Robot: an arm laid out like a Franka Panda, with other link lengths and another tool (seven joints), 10 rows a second.
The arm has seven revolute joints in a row. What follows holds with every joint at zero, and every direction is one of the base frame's.
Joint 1 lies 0.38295 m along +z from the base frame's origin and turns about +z.
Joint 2 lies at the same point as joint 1 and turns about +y.
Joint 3 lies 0.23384 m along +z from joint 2 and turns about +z.
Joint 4 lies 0.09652 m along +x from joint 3 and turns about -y.
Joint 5 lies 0.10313 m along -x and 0.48 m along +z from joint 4 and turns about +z.
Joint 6 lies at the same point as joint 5 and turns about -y.
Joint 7 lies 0.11 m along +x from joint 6 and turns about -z.
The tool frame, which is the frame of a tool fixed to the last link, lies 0.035 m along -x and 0.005 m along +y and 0.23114 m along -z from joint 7; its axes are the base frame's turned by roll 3.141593, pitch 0.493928 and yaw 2.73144 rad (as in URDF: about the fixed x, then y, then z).
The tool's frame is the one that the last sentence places.
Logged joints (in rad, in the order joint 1, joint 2, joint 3, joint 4, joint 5, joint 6, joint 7), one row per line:
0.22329, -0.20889, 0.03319, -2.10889, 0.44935, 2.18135, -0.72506
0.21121, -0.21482, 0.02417, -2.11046, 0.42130, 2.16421, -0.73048
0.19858, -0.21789, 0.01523, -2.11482, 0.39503, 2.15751, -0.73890
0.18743, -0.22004, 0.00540, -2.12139, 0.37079, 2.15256, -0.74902
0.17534, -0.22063, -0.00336, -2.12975, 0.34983, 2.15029, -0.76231
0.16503, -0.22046, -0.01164, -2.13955, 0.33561, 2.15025, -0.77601
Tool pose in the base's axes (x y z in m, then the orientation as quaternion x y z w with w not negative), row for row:
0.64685, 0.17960, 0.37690, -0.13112, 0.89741, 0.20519, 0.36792
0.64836, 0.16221, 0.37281, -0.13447, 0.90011, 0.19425, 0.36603
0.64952, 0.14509, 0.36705, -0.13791, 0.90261, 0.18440, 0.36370
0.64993, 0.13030, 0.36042, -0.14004, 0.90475, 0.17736, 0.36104
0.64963, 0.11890, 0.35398, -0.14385, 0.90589, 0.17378, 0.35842
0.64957, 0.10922, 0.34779, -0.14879, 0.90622, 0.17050, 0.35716
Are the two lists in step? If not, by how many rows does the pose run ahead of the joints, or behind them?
The pose runs 2 rows ahead of the joints: the pose in row i belongs to the joints in row i + 2.
